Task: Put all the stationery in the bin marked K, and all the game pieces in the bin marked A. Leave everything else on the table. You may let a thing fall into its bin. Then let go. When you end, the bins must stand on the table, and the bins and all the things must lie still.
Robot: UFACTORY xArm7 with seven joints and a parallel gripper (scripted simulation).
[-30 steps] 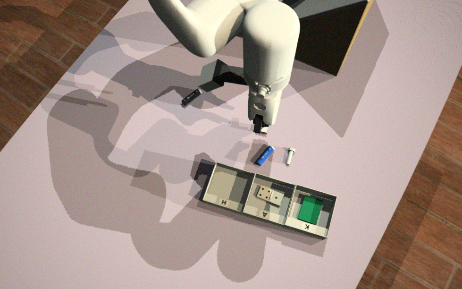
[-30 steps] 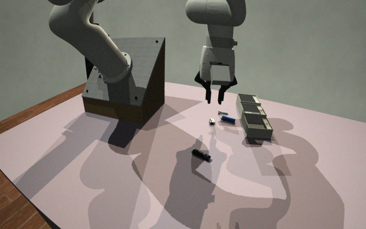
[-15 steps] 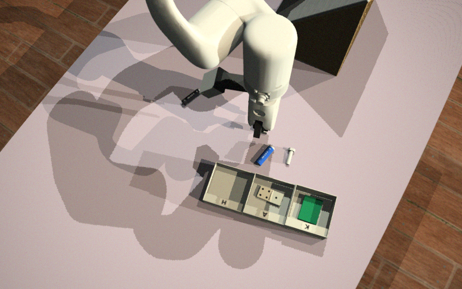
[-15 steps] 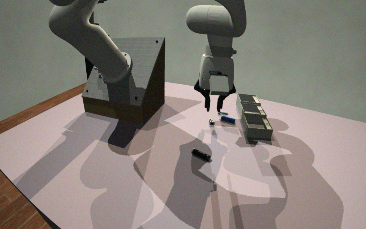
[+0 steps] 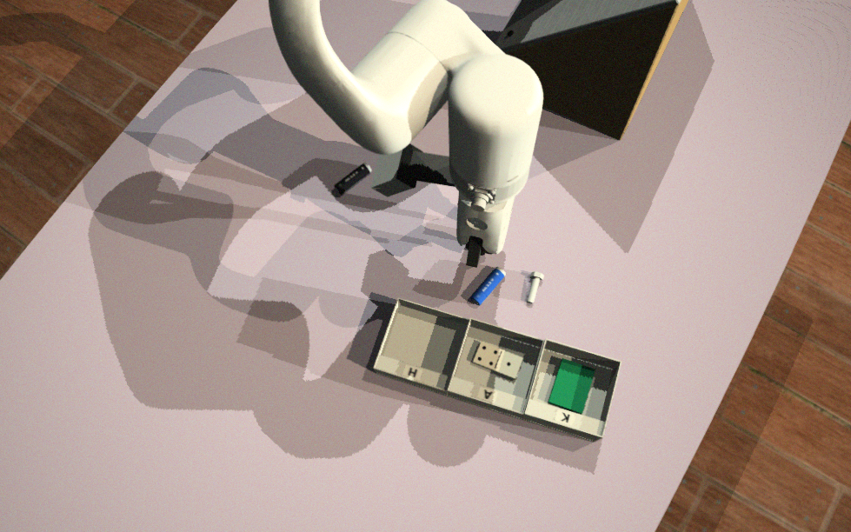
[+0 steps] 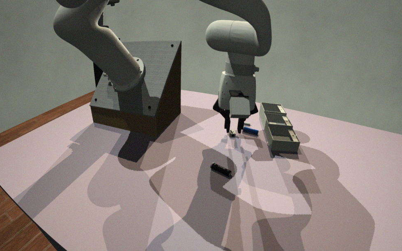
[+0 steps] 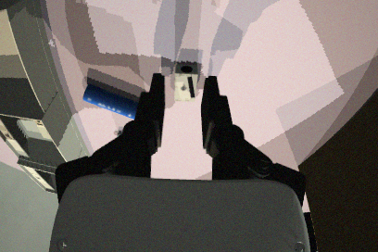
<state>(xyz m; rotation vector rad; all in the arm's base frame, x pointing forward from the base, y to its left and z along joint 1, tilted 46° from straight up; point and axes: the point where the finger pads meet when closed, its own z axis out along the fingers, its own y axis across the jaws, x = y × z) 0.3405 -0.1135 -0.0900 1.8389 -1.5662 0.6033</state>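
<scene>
The white pencil sharpener lies 3 cm below my hand. The rest, counted from my hand: domino (13 cm ahead, 7 cm to the left, 2 cm below); blue battery (5 cm ahead, 3 cm to the left, 3 cm below); bolt (3 cm ahead, 8 cm to the left, 3 cm below).
</scene>
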